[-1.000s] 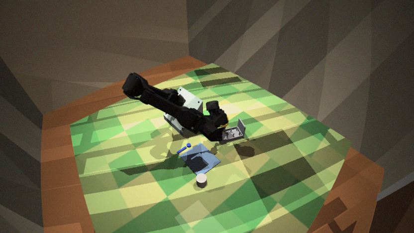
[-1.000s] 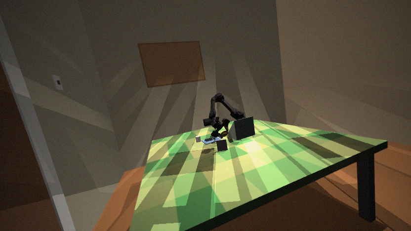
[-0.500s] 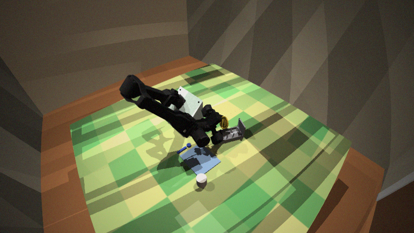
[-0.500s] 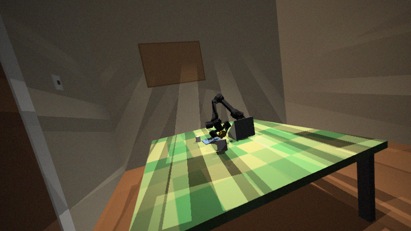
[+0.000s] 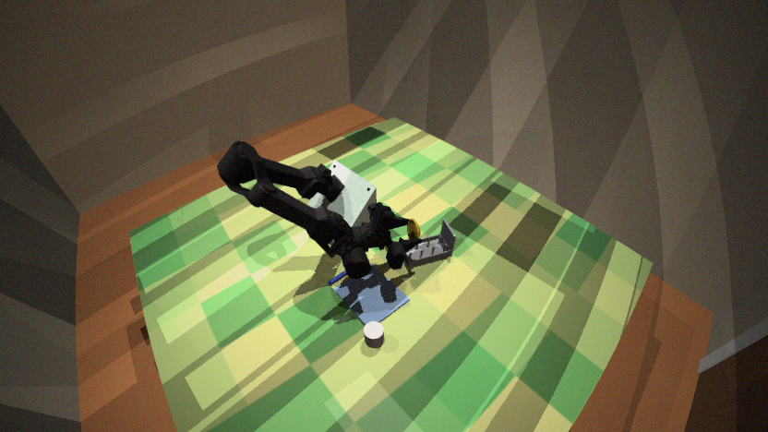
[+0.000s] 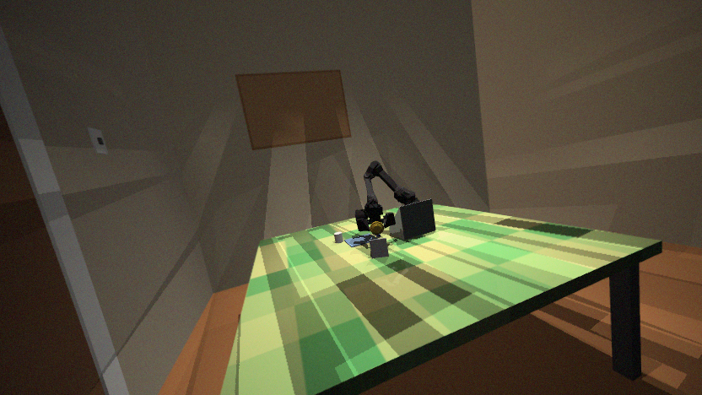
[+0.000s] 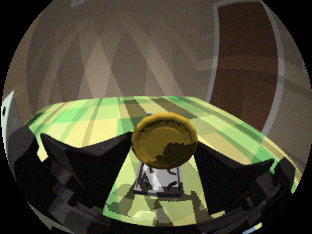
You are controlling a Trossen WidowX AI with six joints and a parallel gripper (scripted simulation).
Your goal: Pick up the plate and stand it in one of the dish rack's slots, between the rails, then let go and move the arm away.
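Right now the grey dish rack is 70 mm below my gripper tip, 30 mm to the left of it and 10 mm ahead of it. Round my gripper tip: yellow plate (10 mm to the right); light blue mat (180 mm to the right, 90 mm below, 40 mm ahead); blue spoon (200 mm to the right, 90 mm below, 50 mm behind).
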